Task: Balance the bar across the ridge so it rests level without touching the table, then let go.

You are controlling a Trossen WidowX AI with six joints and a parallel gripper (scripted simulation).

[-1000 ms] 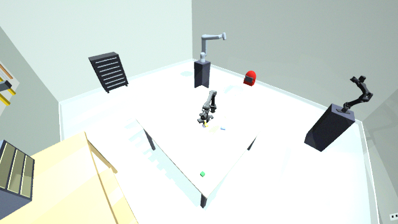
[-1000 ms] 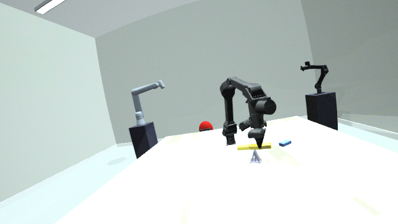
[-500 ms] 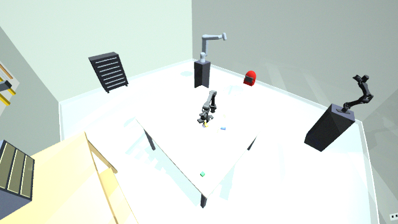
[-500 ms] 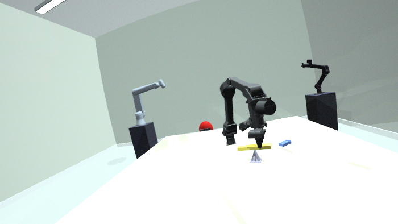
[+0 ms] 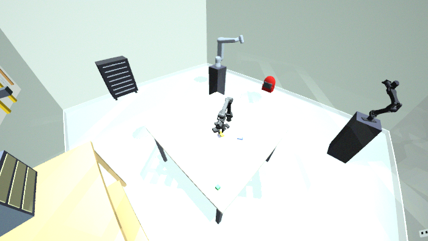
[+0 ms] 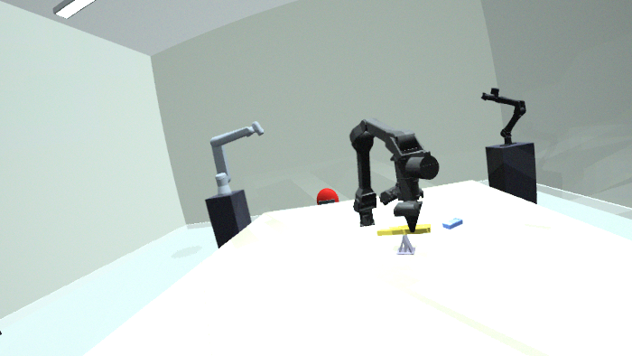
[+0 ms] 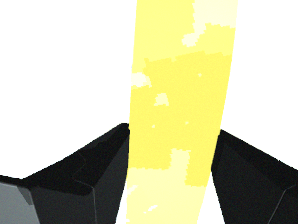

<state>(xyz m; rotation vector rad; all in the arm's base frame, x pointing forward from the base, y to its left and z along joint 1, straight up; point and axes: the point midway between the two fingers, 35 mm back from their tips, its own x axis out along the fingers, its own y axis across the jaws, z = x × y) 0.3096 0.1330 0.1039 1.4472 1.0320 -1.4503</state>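
The yellow bar is 30 mm to the right of my gripper tip and 10 mm behind it. From my gripper tip the other things lie so: green cube (430 mm ahead, 370 mm to the left, 50 mm below); then small blue block (170 mm to the left, 150 mm behind, 60 mm below).
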